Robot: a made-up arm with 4 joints.
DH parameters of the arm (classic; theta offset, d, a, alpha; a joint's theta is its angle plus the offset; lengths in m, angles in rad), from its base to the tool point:
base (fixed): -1.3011 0 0.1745 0
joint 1: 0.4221 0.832 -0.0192 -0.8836
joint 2: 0 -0.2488 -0.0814 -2.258
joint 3: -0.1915 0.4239 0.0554 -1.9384
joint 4: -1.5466 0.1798 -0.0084 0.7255
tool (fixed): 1.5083 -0.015 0 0
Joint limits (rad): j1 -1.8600..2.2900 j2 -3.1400..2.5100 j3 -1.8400..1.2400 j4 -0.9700..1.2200
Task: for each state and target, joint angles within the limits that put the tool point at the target. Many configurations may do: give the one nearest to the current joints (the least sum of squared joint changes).
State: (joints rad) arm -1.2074 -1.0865 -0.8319 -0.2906
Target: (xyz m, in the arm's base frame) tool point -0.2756 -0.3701 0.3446
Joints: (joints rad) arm -0.3880 -0.6738 0.1005 -0.5365
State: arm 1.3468 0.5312 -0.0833 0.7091
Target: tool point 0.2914 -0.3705 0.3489
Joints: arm 1.4018 -0.3529 -0.4798 0.6933
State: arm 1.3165 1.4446 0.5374 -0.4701
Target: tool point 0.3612 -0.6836 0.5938
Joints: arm 1.6988 1.7952 1.0045 -0.6798
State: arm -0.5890 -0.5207 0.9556 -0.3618
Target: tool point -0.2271 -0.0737 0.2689
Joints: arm -0.7599 -0.5517 1.2400 0.3215
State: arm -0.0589 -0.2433 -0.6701 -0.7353
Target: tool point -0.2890 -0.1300 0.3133
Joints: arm -0.6299 0.3097 -0.0318 -0.7176
